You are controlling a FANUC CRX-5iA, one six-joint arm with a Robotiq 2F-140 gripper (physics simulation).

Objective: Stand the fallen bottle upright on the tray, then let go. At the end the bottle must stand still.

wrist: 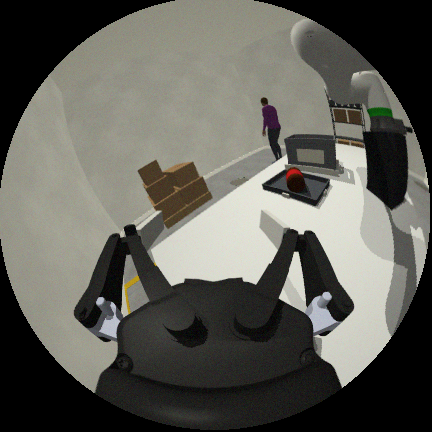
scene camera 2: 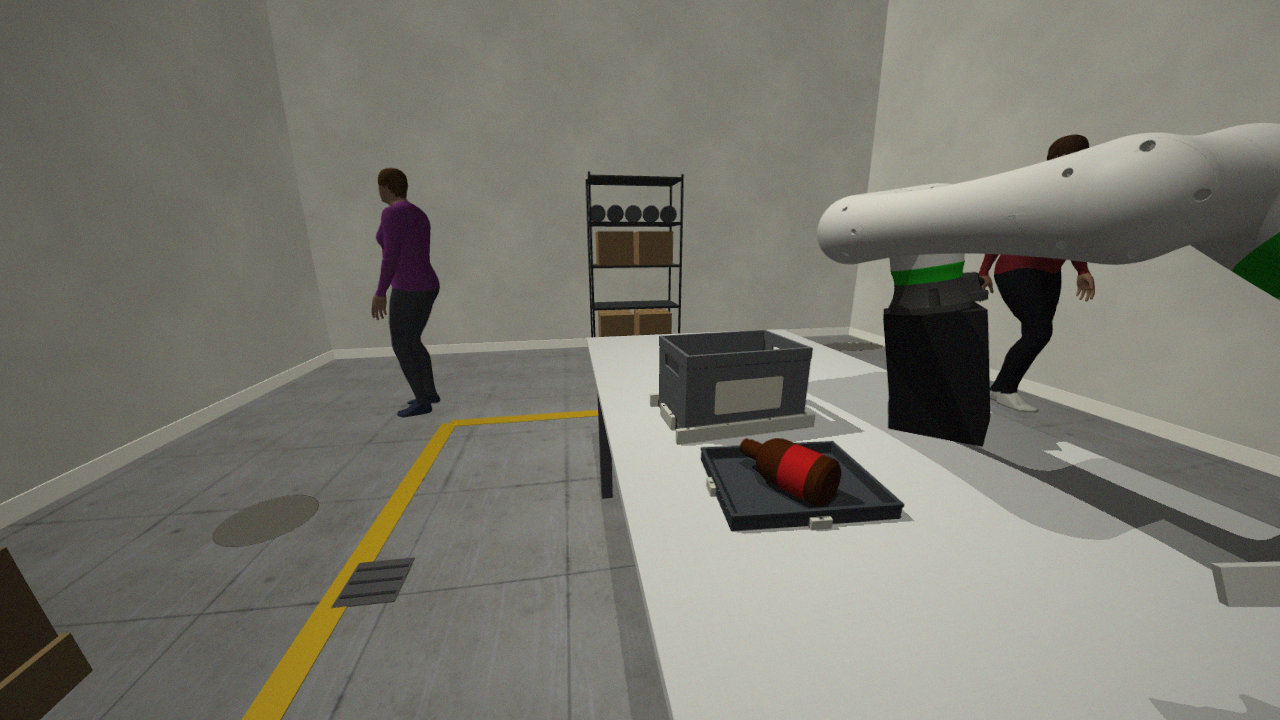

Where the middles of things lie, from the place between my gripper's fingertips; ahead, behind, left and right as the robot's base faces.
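The brown bottle (scene camera 2: 813, 477) sits 0.13 m below my hand, and it is also 0.44 m to the right of it.
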